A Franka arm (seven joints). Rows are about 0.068 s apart.
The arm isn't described. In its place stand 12 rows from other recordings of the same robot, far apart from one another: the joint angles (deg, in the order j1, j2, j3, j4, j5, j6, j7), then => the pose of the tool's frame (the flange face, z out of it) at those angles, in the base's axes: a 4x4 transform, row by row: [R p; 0 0 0 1], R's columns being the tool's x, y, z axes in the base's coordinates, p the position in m.
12.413, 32.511, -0.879, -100.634, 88.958, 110.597, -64.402 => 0.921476 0.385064 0.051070 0.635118; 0.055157 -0.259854 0.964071 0.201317; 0.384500 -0.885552 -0.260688 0.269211; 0 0 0 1
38.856, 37.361, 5.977, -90.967, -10.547, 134.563, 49.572 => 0.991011 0.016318 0.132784 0.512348; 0.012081 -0.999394 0.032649 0.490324; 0.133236 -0.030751 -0.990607 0.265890; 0 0 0 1
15.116, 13.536, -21.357, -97.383, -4.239, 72.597, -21.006 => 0.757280 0.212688 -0.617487 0.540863; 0.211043 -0.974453 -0.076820 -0.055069; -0.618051 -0.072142 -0.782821 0.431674; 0 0 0 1
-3.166, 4.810, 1.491, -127.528, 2.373, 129.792, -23.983 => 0.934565 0.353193 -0.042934 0.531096; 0.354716 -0.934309 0.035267 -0.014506; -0.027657 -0.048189 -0.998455 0.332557; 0 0 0 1
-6.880, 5.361, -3.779, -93.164, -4.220, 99.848, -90.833 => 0.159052 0.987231 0.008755 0.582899; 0.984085 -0.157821 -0.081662 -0.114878; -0.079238 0.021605 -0.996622 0.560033; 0 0 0 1
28.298, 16.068, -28.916, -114.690, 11.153, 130.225, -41.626 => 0.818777 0.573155 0.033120 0.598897; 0.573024 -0.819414 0.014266 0.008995; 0.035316 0.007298 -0.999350 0.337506; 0 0 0 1
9.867, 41.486, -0.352, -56.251, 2.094, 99.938, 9.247 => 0.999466 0.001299 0.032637 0.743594; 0.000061 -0.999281 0.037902 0.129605; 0.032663 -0.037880 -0.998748 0.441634; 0 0 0 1
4.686, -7.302, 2.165, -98.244, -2.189, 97.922, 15.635 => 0.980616 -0.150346 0.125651 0.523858; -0.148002 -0.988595 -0.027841 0.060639; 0.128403 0.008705 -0.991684 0.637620; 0 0 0 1
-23.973, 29.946, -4.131, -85.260, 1.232, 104.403, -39.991 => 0.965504 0.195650 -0.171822 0.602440; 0.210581 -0.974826 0.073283 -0.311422; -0.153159 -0.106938 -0.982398 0.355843; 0 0 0 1
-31.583, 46.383, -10.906, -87.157, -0.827, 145.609, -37.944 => 0.996817 -0.004958 0.079566 0.555659; 0.014943 -0.968752 -0.247583 -0.474485; 0.078307 0.247984 -0.965594 0.208116; 0 0 0 1
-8.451, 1.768, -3.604, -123.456, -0.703, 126.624, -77.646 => 0.406702 0.913307 0.021526 0.532013; 0.913538 -0.406412 -0.016648 -0.113911; -0.006456 0.026436 -0.999630 0.387435; 0 0 0 1
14.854, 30.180, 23.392, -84.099, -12.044, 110.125, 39.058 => 0.999578 0.014535 -0.025139 0.580696; 0.014203 -0.999810 -0.013350 0.379098; -0.025328 0.012988 -0.999595 0.391435; 0 0 0 1
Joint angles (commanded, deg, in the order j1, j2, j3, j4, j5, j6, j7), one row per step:
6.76, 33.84, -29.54, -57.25, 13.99, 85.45, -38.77
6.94, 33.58, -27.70, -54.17, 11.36, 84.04, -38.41
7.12, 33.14, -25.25, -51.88, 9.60, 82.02, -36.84
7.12, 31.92, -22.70, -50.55, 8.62, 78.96, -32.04
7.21, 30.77, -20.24, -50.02, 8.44, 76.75, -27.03
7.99, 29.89, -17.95, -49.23, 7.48, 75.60, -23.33
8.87, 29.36, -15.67, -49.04, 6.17, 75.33, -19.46
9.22, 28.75, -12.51, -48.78, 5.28, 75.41, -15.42
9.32, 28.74, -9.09, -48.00, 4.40, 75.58, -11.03
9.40, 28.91, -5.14, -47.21, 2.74, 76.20, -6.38
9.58, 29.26, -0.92, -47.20, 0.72, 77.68, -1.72
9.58, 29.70, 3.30, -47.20, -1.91, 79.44, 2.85
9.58, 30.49, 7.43, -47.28, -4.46, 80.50, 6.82
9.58, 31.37, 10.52, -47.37, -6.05, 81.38, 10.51
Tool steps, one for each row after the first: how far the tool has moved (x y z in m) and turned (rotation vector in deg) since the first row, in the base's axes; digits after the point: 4 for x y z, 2 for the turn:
0.0010, 0.0185, 0.0215, -1.98, -0.89, 1.93
-0.0001, 0.0413, 0.0371, -2.42, -1.02, 2.82
-0.0079, 0.0616, 0.0531, -1.68, -0.39, 0.15
-0.0145, 0.0819, 0.0639, -0.40, 0.18, -2.69
-0.0189, 0.1073, 0.0758, -0.21, -0.14, -3.72
-0.0208, 0.1320, 0.0808, -0.46, -0.41, -4.98
-0.0232, 0.1582, 0.0874, 0.16, -1.13, -6.07
-0.0243, 0.1843, 0.0916, 0.86, -1.84, -7.50
-0.0251, 0.2123, 0.0951, 1.20, -2.87, -8.95
-0.0244, 0.2426, 0.0927, 1.51, -3.87, -10.23
-0.0238, 0.2698, 0.0907, 1.51, -5.29, -11.71
-0.0240, 0.2966, 0.0837, 1.42, -5.70, -12.64
-0.0237, 0.3175, 0.0756, 1.69, -5.73, -14.01

